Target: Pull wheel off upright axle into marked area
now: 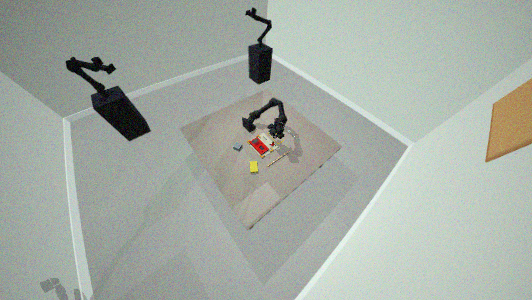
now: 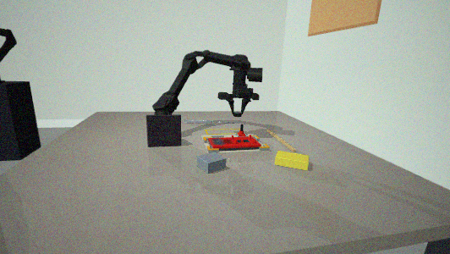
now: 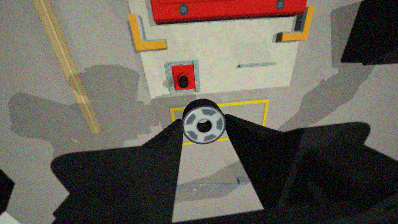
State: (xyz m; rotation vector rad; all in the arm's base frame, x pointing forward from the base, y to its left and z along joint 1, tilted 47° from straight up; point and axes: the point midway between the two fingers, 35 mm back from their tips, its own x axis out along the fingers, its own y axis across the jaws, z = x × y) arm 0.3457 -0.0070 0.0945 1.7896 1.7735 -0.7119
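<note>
Now: gripper tip 20 mm short of the axle, 30 mm to the left of it and 70 mm above it. Also, from my gripper tip: yellow block (110 mm ahead, 350 mm to the right, 90 mm below); then wheel (right at my gripper tip); then wooden stick (180 mm ahead, 100 mm to the right, 100 mm below).
</note>
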